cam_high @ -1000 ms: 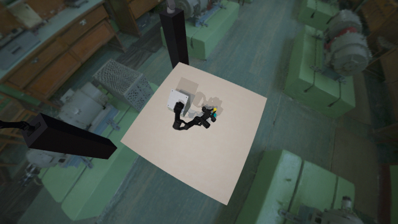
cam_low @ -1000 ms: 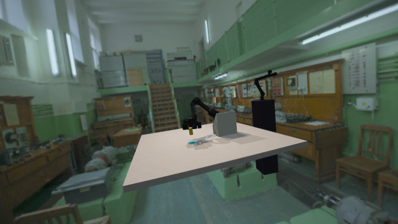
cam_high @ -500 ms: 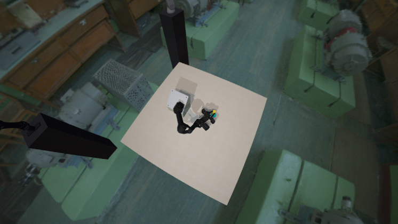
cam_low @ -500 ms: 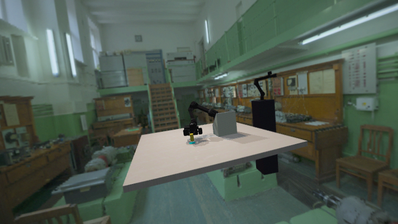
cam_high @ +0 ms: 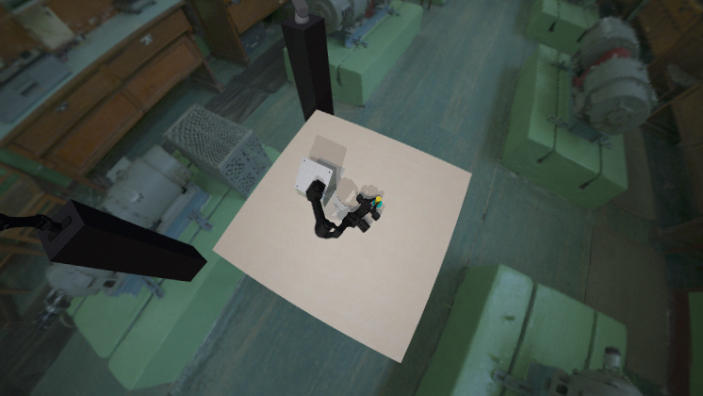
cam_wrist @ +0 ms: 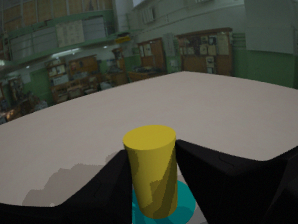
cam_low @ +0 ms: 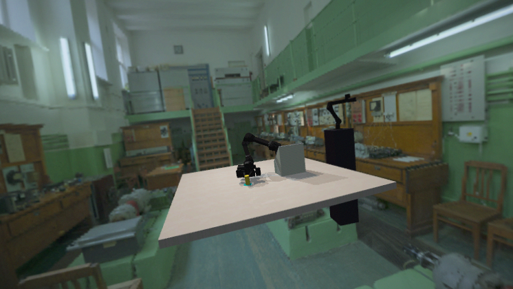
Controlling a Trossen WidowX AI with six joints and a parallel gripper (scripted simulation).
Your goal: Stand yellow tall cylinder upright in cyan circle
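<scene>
Right now my gripper tip is 2 cm above the yellow tall cylinder. Also, from my gripper tip: cyan circle (6 cm below).
</scene>
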